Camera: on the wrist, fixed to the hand. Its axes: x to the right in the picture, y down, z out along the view.
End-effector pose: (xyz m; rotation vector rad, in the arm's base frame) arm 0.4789 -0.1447 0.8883 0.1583 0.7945 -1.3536
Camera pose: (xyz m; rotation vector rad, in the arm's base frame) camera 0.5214 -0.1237 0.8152 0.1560 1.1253 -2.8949
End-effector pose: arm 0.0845 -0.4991 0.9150 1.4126 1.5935 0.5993
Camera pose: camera 0.0810 -0.4489 0.9860 -0.0043 2.6121 -0.2538
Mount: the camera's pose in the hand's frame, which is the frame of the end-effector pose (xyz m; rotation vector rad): 0.0263 0.0683 -0.0472 0.3251 0.4738 -1.4511
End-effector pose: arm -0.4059 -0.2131 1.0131 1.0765 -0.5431 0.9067
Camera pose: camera -0.4512 -0.1479 1.0490 1.1447 0.7822 -0.0949
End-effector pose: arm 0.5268 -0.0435 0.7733 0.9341 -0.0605 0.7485
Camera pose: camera 0.4927 0.0313 0.8020 0.8207 1.0788 -0.4176
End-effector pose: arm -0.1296 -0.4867 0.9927 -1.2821 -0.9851 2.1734
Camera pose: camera -0.1014 -0.4971 0.9110 -0.4962 -0.8426 0.7906
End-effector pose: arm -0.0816 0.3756 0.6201 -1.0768 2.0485 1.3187
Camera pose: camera -0.1513 0.3391 0.6573 -2.1338 1.0086 -0.0163
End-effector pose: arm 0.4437 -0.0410 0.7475 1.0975 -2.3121 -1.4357
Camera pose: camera 0.4170 -0.0743 0.8234 -2.6005 1.0530 0.6359
